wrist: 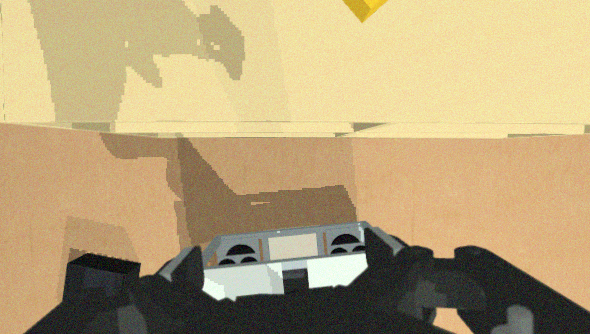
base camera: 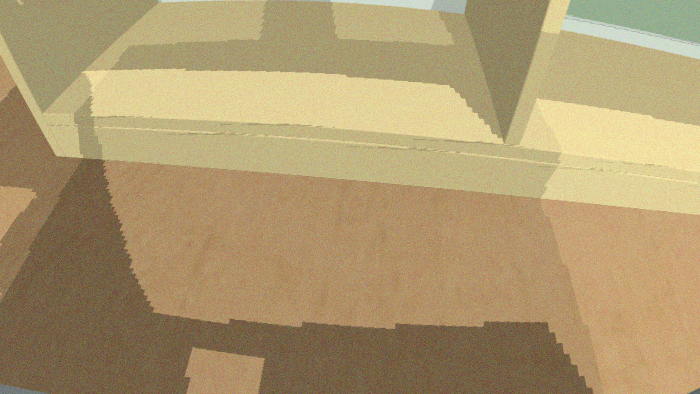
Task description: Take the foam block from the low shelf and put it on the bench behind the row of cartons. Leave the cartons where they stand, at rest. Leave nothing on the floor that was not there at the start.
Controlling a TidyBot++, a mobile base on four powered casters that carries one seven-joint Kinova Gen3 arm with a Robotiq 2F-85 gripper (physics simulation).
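My gripper is open, its fingertips wide apart at the bottom of the wrist view, with no object between them. At the top edge of that view the corner of a bright yellow object shows over a pale surface of the shelf unit. It lies ahead of the gripper and right of its middle; too little shows to tell whether it is the foam block. The cartons and the bench cannot be made out in either view. The gripper does not show in the base camera view.
The pale unit's front base board runs across the base camera view, with an upright divider right of the middle and a side panel at the left. Brown floor lies before it. The grey robot base shows below the gripper.
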